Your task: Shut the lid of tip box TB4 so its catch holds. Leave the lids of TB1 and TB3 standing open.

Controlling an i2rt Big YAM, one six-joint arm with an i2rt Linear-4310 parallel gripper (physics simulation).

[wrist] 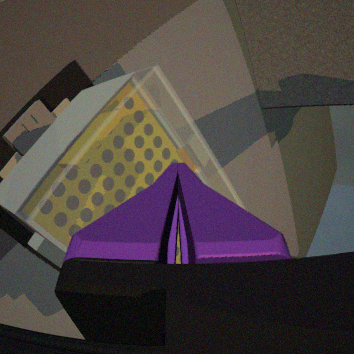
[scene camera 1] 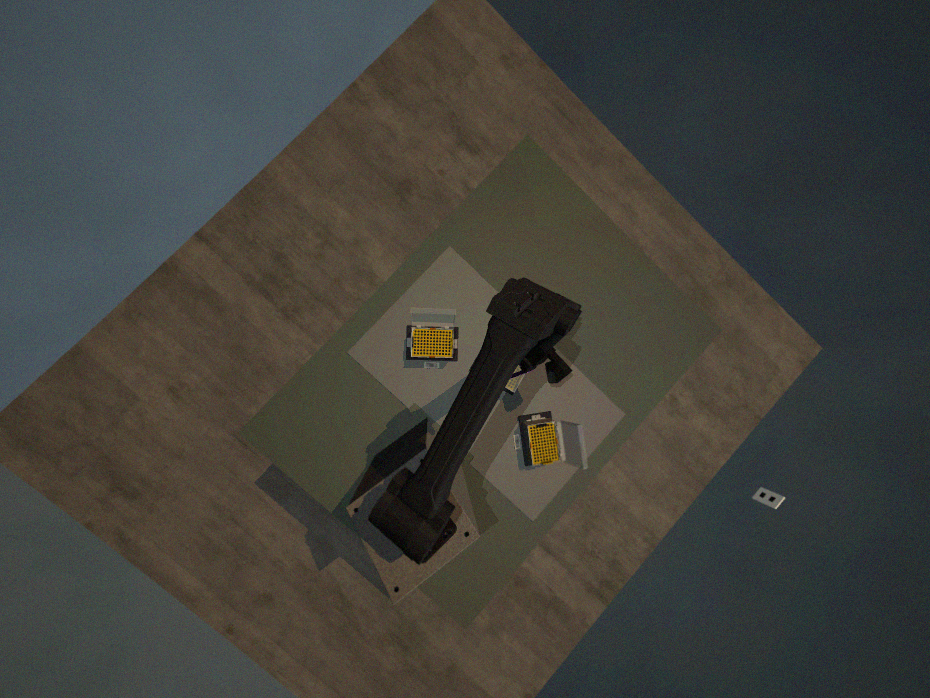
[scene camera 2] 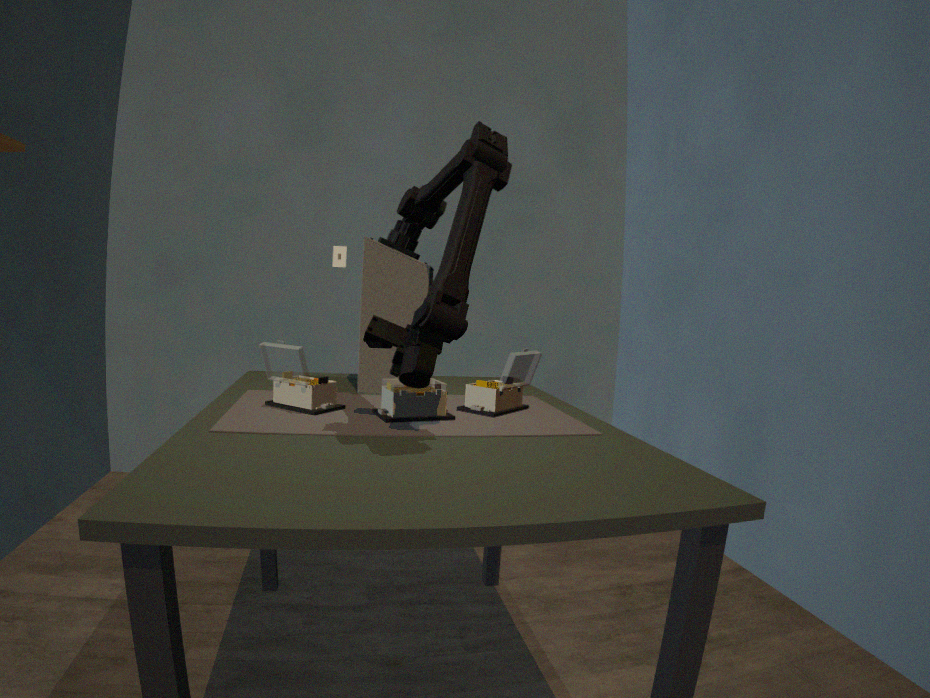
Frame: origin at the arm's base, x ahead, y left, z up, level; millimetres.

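Where they show: gripper, fingertip midpoint: [wrist: 177, 174]; arm's base, origin of the base link: [scene camera 1: 421, 519] [scene camera 2: 397, 251].
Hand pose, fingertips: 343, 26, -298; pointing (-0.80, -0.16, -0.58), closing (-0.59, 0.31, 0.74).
Each offset is from my fingertips to the centre of the thing, as dx, dy, dz. "spot": to the spot under its first point. Level surfaces: height alone.
The middle tip box @(-5, +19, -42) [scene camera 1: 513, 382] [scene camera 2: 414, 406] has its clear lid @(spot: +20, -36, -4) [wrist: 107, 120] down over the yellow tip rack. Whether its catch holds cannot be told. My gripper [scene camera 2: 414, 384] [wrist: 177, 174] is shut and empty, pointing down, its purple fingertips at or just above the lid near one edge; contact is unclear. In scene camera 1 the arm hides the fingers and most of this box. Two other tip boxes stand with lids open: one box @(-59, -217, -48) [scene camera 1: 543, 443] [scene camera 2: 304, 394] and another box @(-103, +210, -48) [scene camera 1: 431, 343] [scene camera 2: 493, 397]. No box label is readable.
The boxes stand on a pale mat @(dz -81) [scene camera 1: 450, 262] [scene camera 2: 240, 420] on the green table @(dz -84) [scene camera 1: 525, 172] [scene camera 2: 420, 488]. Open lids rise on both sides of the arm: one lid @(spot: +9, -268, +21) [scene camera 1: 573, 444] [scene camera 2: 283, 359] and another lid [scene camera 1: 432, 315] [scene camera 2: 521, 368]. A tall pale pedestal [scene camera 2: 386, 308] stands behind.
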